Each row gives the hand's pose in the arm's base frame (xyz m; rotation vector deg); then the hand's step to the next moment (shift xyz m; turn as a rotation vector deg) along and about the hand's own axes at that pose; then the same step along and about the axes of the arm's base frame.
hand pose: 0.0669 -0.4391 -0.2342 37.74 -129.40 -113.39
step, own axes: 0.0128 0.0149 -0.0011 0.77 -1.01 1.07
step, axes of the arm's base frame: -0.0153 -0.0044 0.0116 -0.77 0.64 -1.32
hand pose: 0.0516 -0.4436 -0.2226 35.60 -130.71 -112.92
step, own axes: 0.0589 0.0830 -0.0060 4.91 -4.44 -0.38
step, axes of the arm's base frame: -0.0736 -0.0174 0.0684 -3.24 -2.46 -5.24
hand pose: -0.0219 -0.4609 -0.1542 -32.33 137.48 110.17
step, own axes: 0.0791 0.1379 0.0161 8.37 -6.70 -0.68
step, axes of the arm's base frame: -0.1168 0.0187 0.1074 -5.76 -4.08 -8.10
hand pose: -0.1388 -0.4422 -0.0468 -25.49 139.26 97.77
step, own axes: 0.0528 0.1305 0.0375 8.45 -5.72 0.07
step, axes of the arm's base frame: -0.0935 0.0676 0.0890 -6.19 -3.08 -7.51
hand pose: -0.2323 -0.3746 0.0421 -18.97 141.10 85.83
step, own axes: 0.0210 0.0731 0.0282 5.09 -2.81 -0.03
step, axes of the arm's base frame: -0.0404 0.0565 0.0419 -3.93 -1.63 -3.96
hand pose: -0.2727 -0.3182 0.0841 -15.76 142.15 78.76
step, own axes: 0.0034 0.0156 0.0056 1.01 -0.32 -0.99
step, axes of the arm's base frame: -0.0070 0.0129 0.0084 -1.01 -1.04 -0.10
